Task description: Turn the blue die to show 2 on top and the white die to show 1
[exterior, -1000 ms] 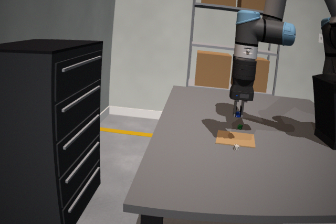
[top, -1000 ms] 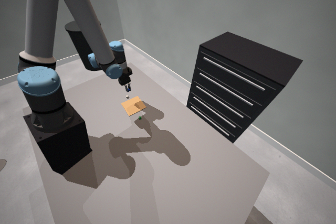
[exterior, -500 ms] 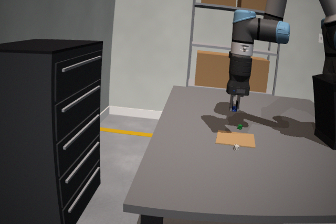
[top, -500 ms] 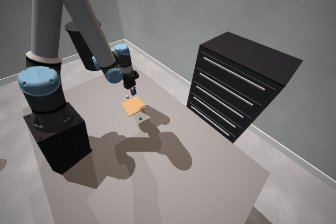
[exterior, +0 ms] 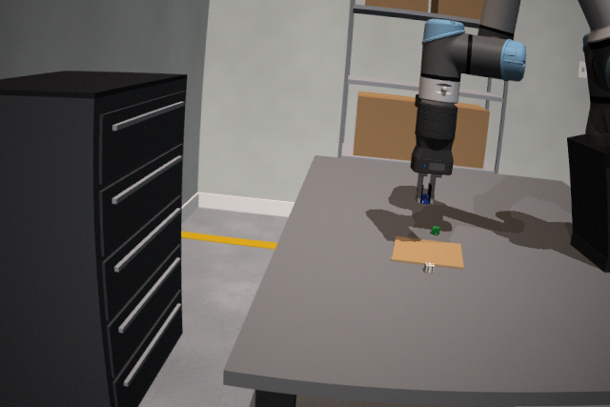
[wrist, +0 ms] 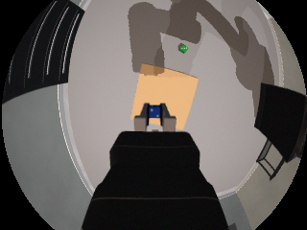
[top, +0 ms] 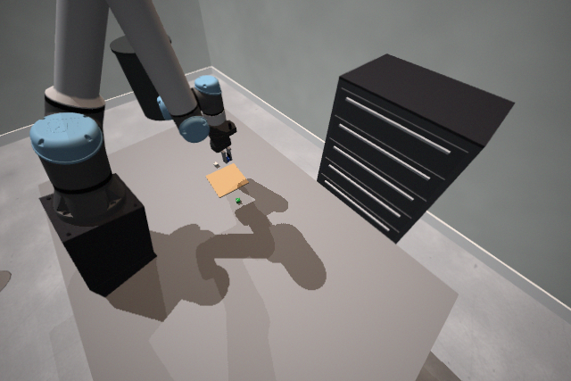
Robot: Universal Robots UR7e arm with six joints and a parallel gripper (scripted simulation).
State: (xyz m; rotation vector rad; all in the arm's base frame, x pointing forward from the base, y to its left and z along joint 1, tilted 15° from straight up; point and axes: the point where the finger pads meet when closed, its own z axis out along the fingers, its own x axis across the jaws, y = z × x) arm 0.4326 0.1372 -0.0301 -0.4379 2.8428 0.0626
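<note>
Right now my hand is 20 mm past the orange mat, 10 mm to the left of it and 120 mm above it. Also, from my hand: green die 20 mm behind, 140 mm to the right, 110 mm below; white die 40 mm behind, 100 mm to the left, 110 mm below; blue die 10 mm below.
</note>
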